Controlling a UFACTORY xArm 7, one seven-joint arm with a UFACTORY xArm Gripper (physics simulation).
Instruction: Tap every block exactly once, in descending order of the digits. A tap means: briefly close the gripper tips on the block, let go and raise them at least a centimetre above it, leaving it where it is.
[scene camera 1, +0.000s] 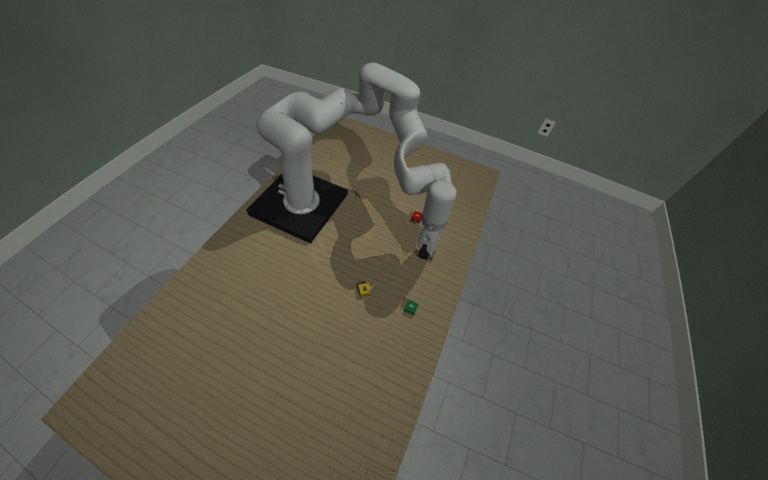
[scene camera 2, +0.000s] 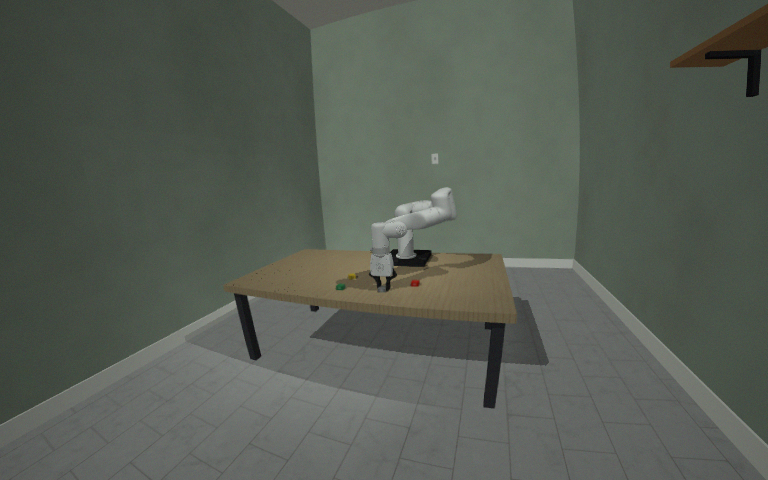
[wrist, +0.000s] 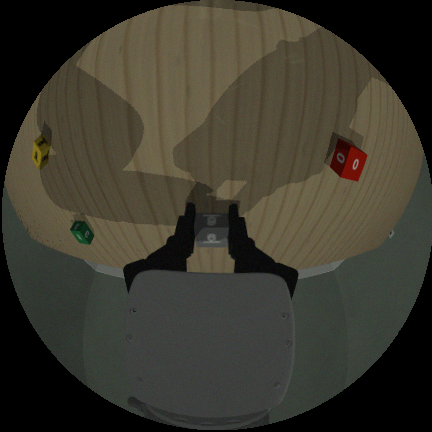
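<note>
A grey block (scene camera 2: 381, 289) (wrist: 211, 237) stands on the table between my fingertips; its faces show a barred digit, 6 or 9, I cannot tell which. My gripper (scene camera 1: 425, 255) (scene camera 2: 382, 284) (wrist: 211, 213) is down at the table and shut on this block, a finger on each side. A red block (scene camera 1: 417, 216) (scene camera 2: 415, 283) (wrist: 348, 161) with digit 0 lies right of the gripper in the wrist view. A green block (scene camera 1: 411, 306) (scene camera 2: 340, 286) (wrist: 82, 233), its digit too small to read surely, lies to the left. A yellow block (scene camera 1: 364, 289) (scene camera 2: 352, 276) (wrist: 41, 152), apparently 4, lies farther left.
The wooden table (scene camera 1: 254, 350) (scene camera 2: 453, 294) (wrist: 165, 65) carries the blocks and the black base plate (scene camera 1: 266, 212) (scene camera 2: 419, 261) of the arm. The grey block is near the table's long edge. The arm's shadow falls across the table. A wall shelf (scene camera 2: 719, 45) is at the upper right of scene camera 2.
</note>
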